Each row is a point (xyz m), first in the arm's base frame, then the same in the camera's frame.
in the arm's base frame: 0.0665 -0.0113 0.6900
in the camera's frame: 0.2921 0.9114 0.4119
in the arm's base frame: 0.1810 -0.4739 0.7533
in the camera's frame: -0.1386 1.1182 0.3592
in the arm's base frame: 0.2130 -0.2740 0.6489
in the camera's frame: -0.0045 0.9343 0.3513
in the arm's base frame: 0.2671 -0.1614 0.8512
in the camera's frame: 0.0504 0.9473 0.5822
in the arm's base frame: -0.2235 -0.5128 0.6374
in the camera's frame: 0.0853 1.3407 0.0783
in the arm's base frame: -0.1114 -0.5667 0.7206
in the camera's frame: -0.0266 1.3410 0.1777
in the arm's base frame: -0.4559 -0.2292 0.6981
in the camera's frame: 0.4524 1.3731 0.1263
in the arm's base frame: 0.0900 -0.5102 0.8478
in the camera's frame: -0.1087 1.2477 0.3886
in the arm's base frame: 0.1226 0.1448 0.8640
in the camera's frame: 0.3793 0.8846 0.6343
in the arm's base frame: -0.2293 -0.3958 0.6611
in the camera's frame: 0.1799 1.2946 0.1349
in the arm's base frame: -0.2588 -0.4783 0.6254
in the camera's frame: 0.1342 1.3388 0.0648
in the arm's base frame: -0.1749 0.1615 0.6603
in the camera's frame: 0.5782 0.9604 0.3428
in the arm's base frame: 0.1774 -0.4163 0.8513
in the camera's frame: -0.0909 1.1423 0.4596
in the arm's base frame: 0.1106 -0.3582 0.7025
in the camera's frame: -0.0048 1.0749 0.3253
